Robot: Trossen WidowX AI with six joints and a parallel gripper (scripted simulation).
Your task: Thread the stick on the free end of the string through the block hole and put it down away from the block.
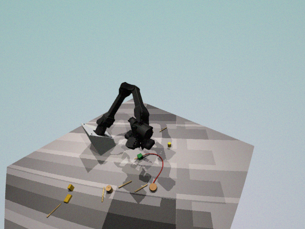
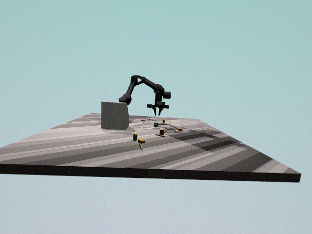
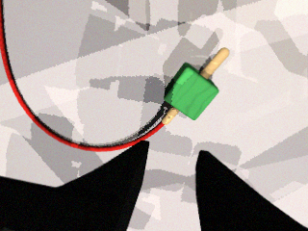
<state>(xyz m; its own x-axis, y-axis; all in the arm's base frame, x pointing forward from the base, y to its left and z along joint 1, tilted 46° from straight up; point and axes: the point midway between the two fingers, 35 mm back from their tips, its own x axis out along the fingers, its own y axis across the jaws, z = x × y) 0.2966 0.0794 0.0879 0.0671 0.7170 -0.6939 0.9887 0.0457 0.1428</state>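
My gripper tip is now 1 cm past the green cube, 2 cm to the left of it and 7 cm above it. The rest, counted from my gripper tip: yellow cylinder: 8 cm ahead, 18 cm to the left, 7 cm below; thin wooden stick: 1 cm behind, 8 cm below; wooden cylinder: 2 cm ahead, 27 cm to the right, 7 cm below.
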